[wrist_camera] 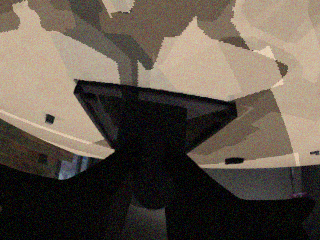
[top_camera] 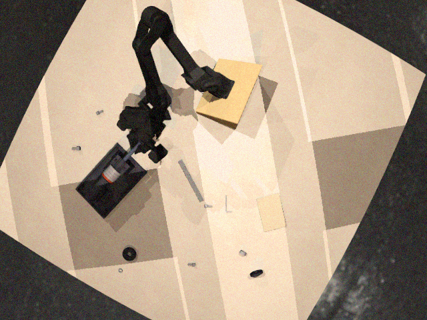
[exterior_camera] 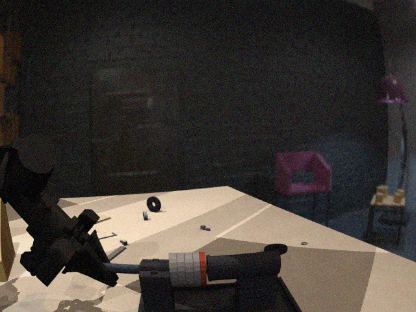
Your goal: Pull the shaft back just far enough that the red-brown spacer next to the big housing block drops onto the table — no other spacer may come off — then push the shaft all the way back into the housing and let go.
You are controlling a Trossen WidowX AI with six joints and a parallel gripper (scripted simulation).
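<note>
Right now my gripper tip is 50 mm short of the grey-blue shaft, 10 mm to the left of it and 20 mm below it. The rest, counted from my gripper tip: grey flat bar: 10 mm ahead, 210 mm to the left, 50 mm below; then thin pin: 40 mm ahead, 370 mm to the left, 50 mm below; then red-brown spacer: 120 mm ahead, 40 mm to the right, 20 mm above.
</note>
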